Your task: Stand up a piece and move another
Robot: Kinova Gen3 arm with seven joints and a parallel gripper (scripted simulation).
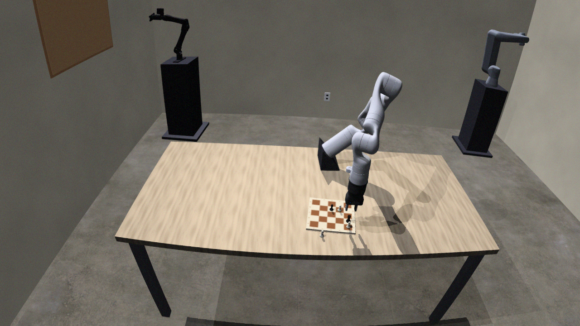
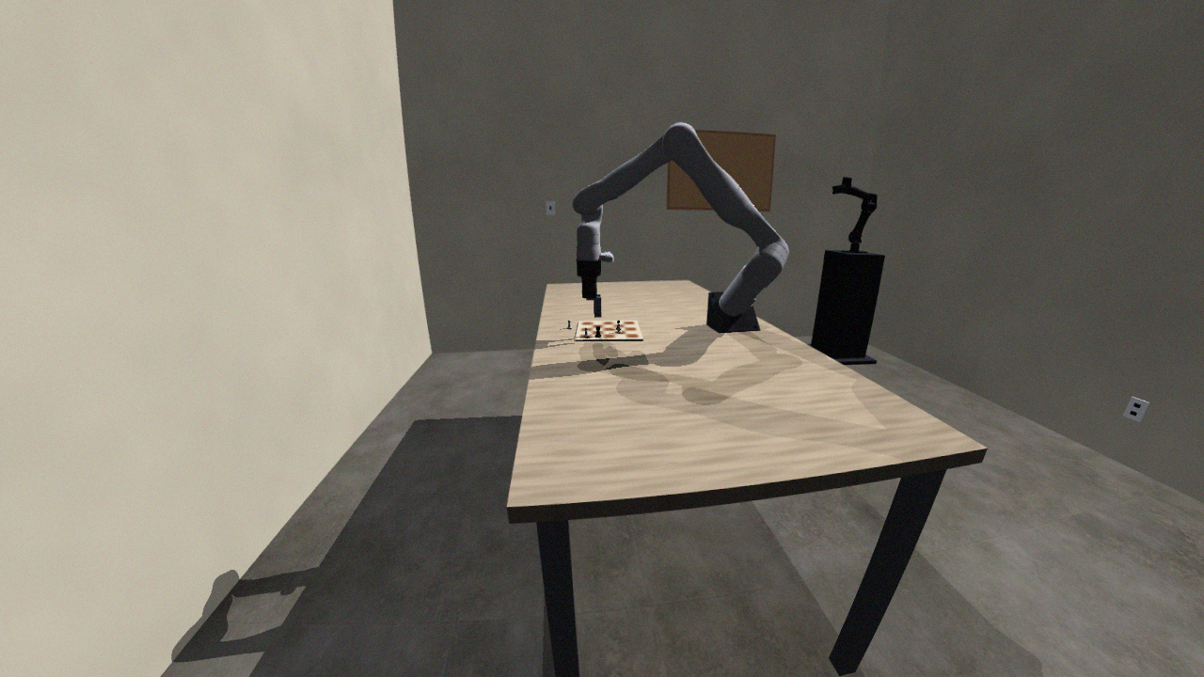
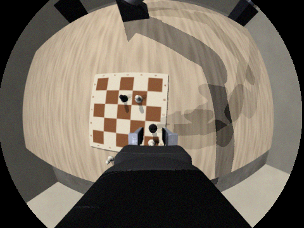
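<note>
My hand is 9 cm above the chessboard, 8 cm to the left of it and 4 cm past it.
</note>
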